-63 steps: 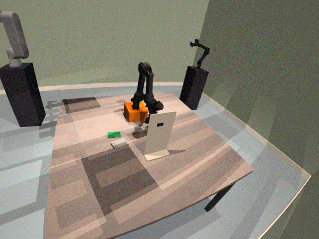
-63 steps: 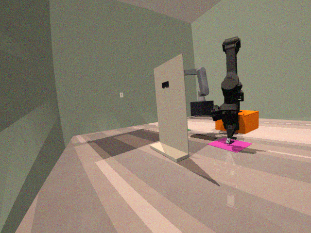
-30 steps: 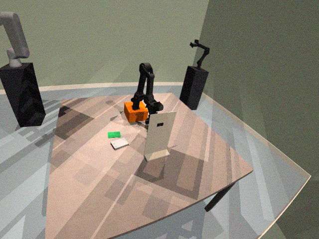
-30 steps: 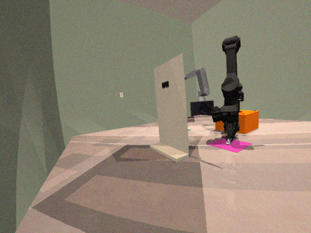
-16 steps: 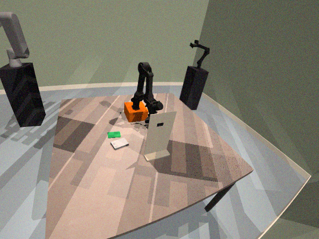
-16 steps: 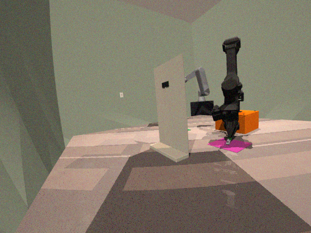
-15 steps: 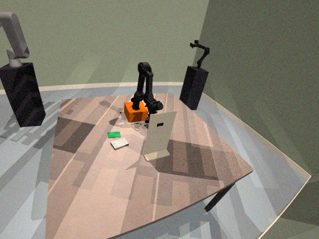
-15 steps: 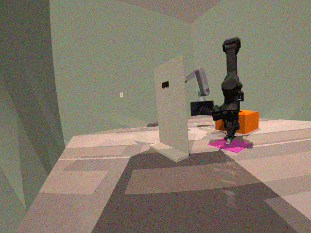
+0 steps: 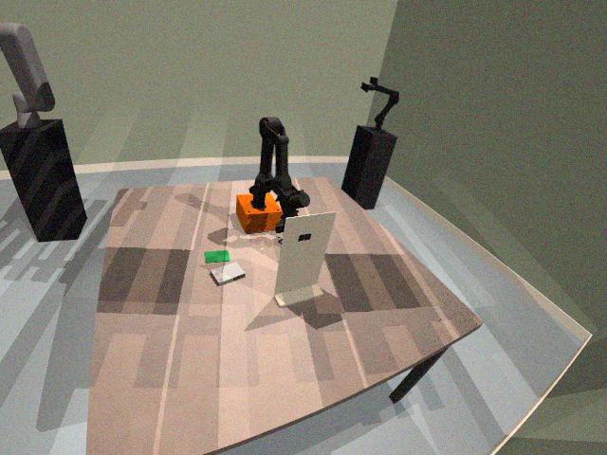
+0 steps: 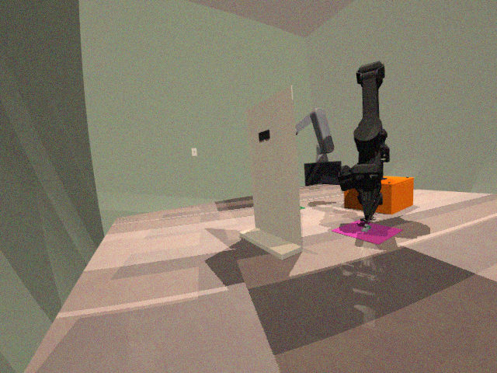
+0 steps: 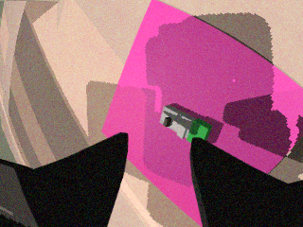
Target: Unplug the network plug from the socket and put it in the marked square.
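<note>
Right now my gripper tip is 20 mm above the network plug. Round my gripper tip: pink marked square: 30 mm below; then green patch: 20 mm behind, 340 mm to the right, 30 mm below; then upright panel: 220 mm ahead, 100 mm to the right, 120 mm above.
</note>
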